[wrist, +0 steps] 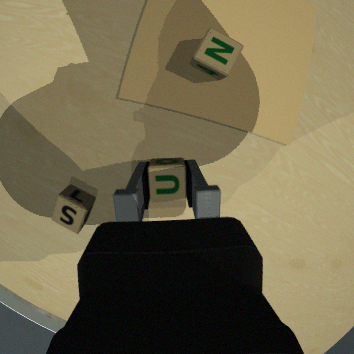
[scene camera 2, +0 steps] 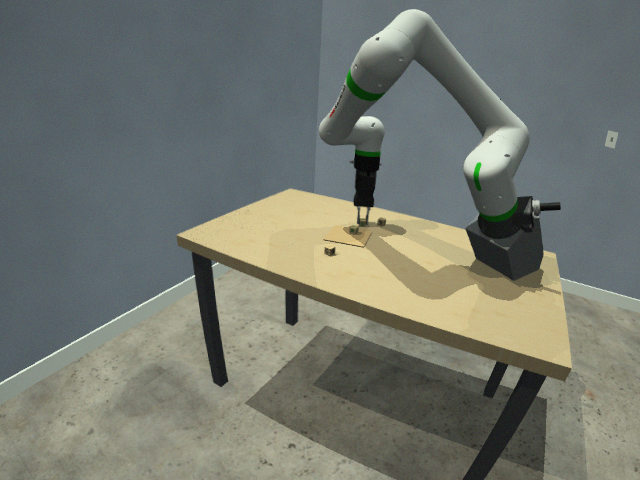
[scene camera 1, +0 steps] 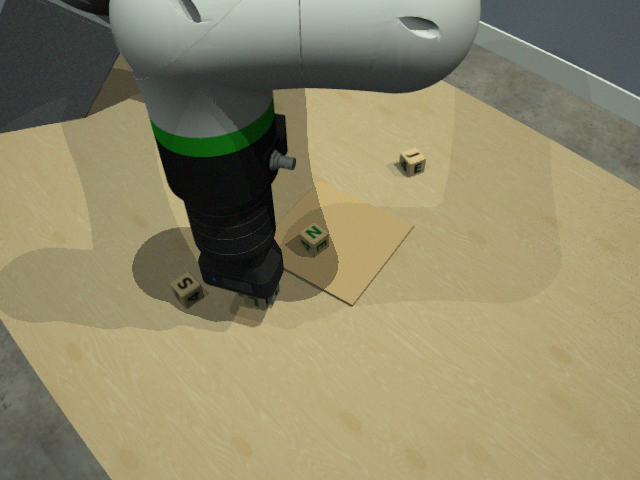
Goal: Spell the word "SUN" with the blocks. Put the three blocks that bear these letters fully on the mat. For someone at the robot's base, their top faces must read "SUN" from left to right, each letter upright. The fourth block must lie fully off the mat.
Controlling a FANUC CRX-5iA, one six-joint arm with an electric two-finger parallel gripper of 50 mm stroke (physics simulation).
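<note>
My gripper is shut on the U block, off the mat; its green U faces up in the wrist view. Scene camera 1 mostly hides this block behind the gripper, and any gap to the table is unclear. The N block sits on the mat, green N up. The S block lies off the mat, black S up. The fourth block lies off the mat, a black stroke on top and E on a side.
The wooden table carries the mat and blocks. The S block is close beside the gripper, and the N block stands on the mat on the other side. The dark robot base stands at one end of the table.
</note>
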